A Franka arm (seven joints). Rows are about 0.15 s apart.
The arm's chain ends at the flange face. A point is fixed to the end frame.
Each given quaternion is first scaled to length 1.
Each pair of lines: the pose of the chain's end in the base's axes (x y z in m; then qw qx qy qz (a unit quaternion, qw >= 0)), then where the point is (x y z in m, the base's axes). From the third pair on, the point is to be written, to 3 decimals.
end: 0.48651 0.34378 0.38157 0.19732 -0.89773 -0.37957 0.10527
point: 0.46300 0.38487 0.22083
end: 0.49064 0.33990 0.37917 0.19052 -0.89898 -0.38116 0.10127
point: 0.46919 0.37945 0.21775
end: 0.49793 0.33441 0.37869 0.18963 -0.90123 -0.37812 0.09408
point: 0.479 0.375 0.217
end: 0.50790 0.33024 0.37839 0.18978 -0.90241 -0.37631 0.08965
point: 0.490 0.371 0.217
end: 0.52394 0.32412 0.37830 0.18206 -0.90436 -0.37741 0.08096
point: 0.510 0.364 0.216
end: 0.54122 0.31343 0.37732 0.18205 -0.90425 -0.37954 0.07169
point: 0.530 0.354 0.215
